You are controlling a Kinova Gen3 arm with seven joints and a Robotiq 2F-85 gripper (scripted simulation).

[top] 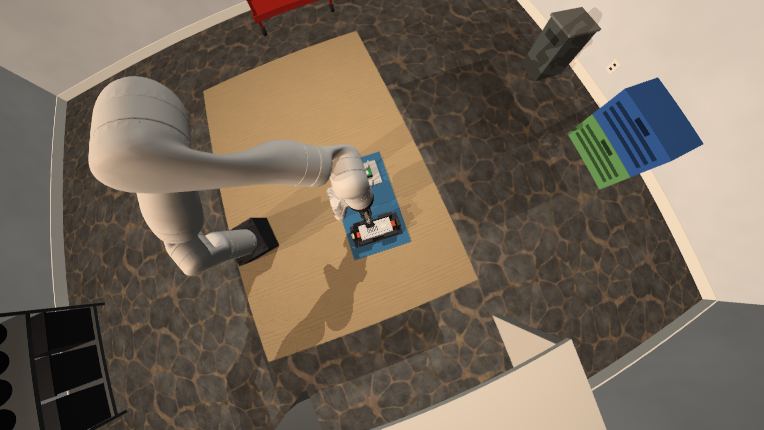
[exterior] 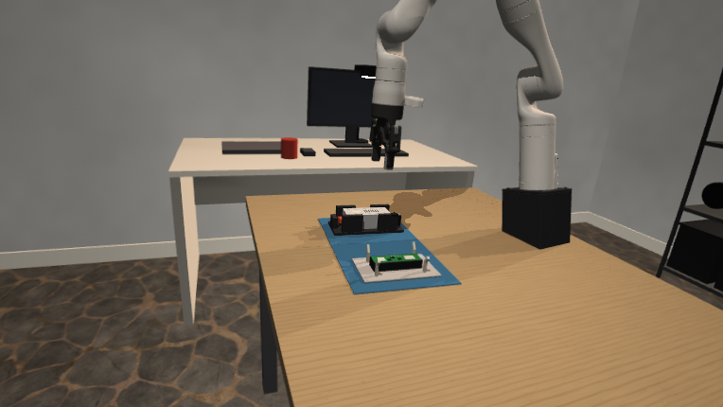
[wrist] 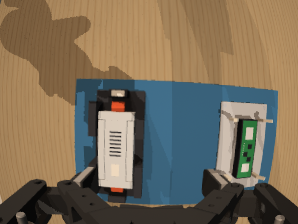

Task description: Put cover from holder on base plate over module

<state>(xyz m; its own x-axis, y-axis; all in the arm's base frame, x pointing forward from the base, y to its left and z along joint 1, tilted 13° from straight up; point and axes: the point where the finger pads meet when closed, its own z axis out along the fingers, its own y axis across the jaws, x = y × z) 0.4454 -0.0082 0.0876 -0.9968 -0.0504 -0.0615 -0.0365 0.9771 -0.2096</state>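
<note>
The cover lies 1 cm ahead of my hand, 5 cm to the right of it and 16 cm below it.
</note>
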